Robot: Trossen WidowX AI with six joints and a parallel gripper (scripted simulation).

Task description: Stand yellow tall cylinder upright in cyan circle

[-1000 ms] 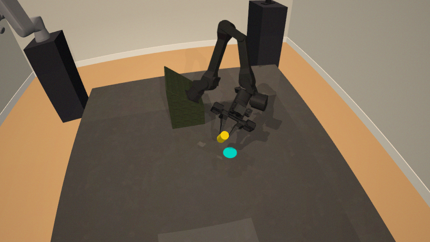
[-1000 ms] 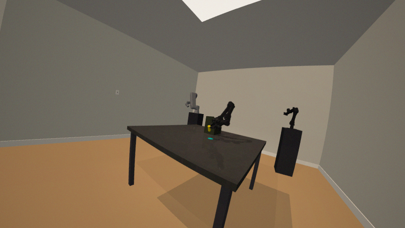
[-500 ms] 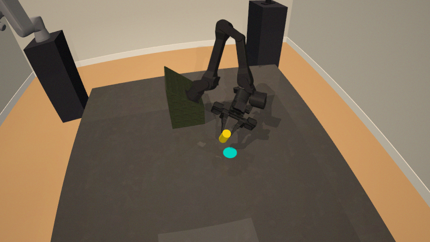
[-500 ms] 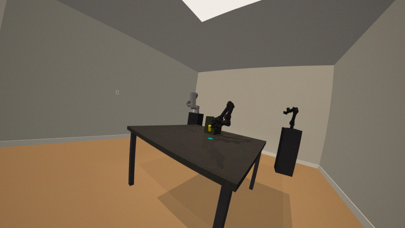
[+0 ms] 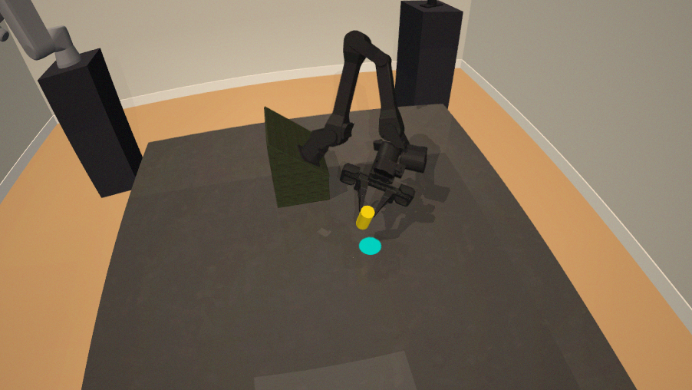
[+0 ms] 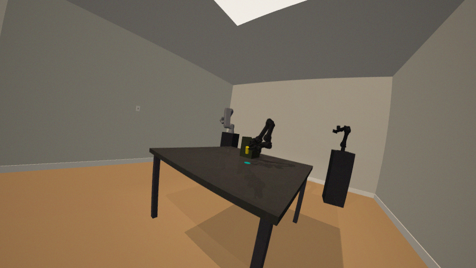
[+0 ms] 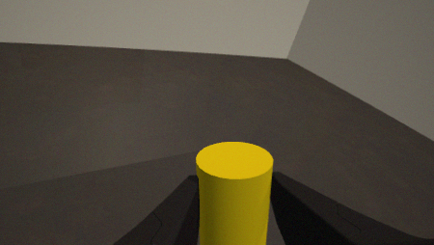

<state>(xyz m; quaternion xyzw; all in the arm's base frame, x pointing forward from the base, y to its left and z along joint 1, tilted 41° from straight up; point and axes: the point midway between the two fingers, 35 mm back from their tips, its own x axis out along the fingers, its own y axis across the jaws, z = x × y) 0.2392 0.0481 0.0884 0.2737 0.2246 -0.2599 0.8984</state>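
My gripper tip is now 1 cm past the cyan circle, 2 cm to the right of it and 14 cm above it. From my gripper tip the other things lie so: yellow tall cylinder: 1 cm behind, 2 cm below.
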